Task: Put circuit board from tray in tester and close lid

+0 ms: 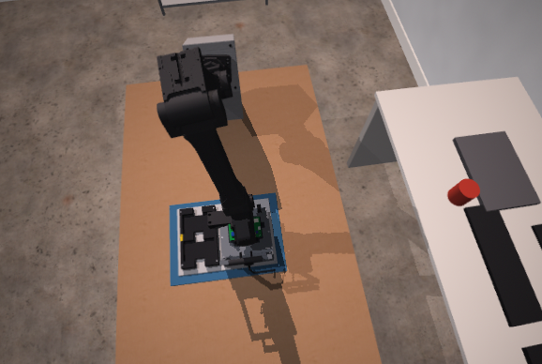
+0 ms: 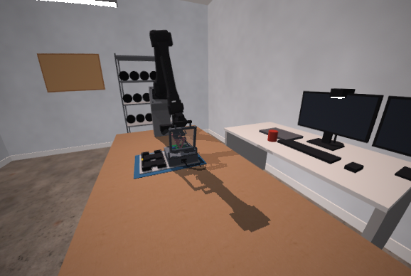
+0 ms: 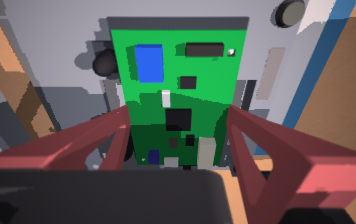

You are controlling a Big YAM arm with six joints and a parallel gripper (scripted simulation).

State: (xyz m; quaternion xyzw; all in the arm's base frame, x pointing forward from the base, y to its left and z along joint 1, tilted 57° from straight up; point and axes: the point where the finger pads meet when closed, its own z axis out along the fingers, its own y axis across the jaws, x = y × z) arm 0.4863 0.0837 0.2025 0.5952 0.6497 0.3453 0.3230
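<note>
Now: the green circuit board right at my hand. The rest, counted from my hand: clear lid: 12 cm ahead, 2 cm to the left, 10 cm above.
</note>
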